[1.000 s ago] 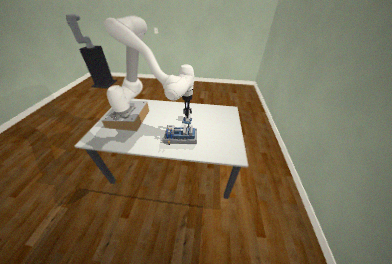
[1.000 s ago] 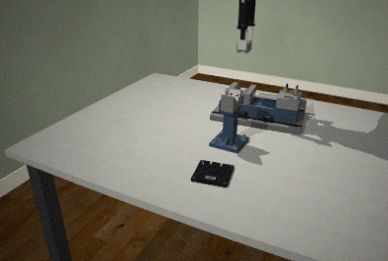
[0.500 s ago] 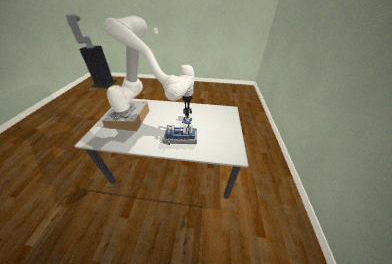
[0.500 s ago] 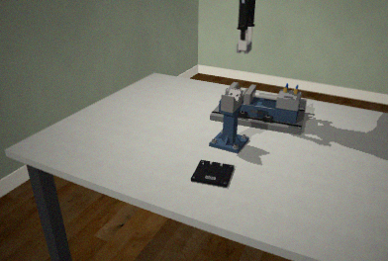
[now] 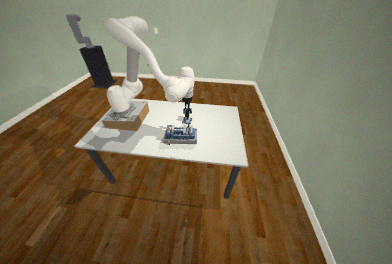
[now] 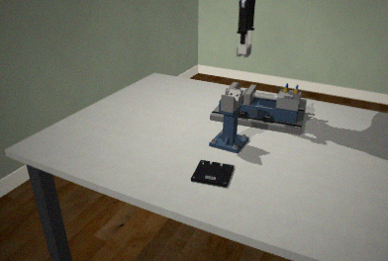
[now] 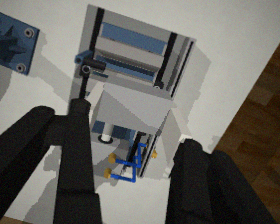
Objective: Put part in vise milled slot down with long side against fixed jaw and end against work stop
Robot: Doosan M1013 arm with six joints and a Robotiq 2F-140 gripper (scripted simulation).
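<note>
Right now the fixed jaw is 30 mm ahead of my hand, 20 mm to the left of it and 170 mm below it. Round my hand: cylinder rod 90 mm behind, 10 mm to the left, 170 mm below; part 30 mm below; work stop 10 mm behind, 60 mm to the left, 160 mm below.
</note>
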